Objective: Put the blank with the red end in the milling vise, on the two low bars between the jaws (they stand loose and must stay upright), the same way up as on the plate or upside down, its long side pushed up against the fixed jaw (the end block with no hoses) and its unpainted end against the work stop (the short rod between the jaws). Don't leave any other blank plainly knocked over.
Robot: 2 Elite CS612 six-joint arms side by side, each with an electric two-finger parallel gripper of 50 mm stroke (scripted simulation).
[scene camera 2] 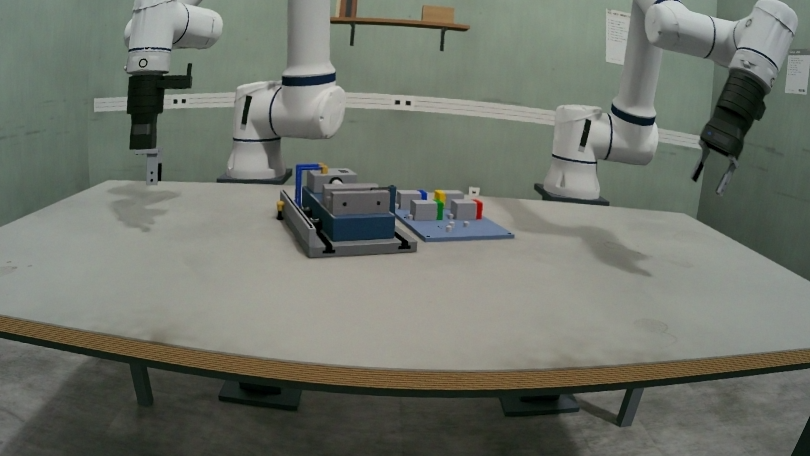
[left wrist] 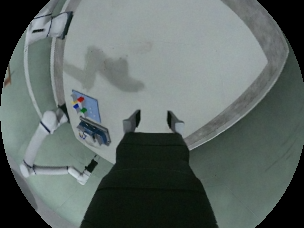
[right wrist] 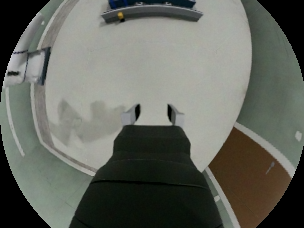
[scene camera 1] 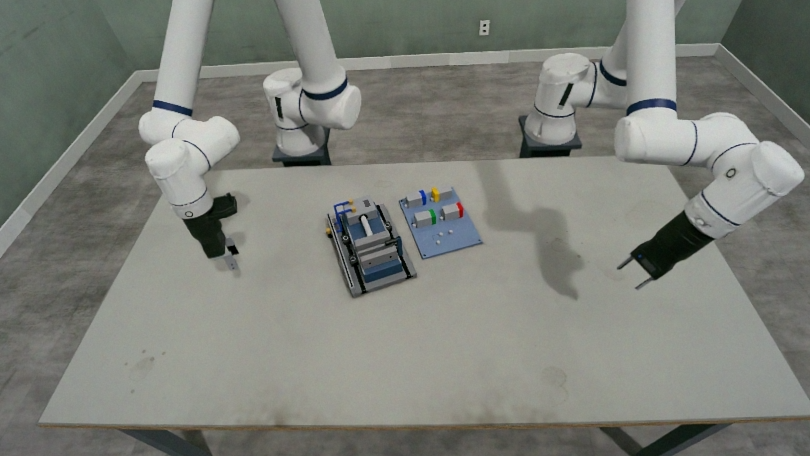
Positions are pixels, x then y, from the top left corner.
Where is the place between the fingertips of the left gripper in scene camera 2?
At 706, 187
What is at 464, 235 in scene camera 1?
A blue plate.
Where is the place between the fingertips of the left gripper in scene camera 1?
629, 277
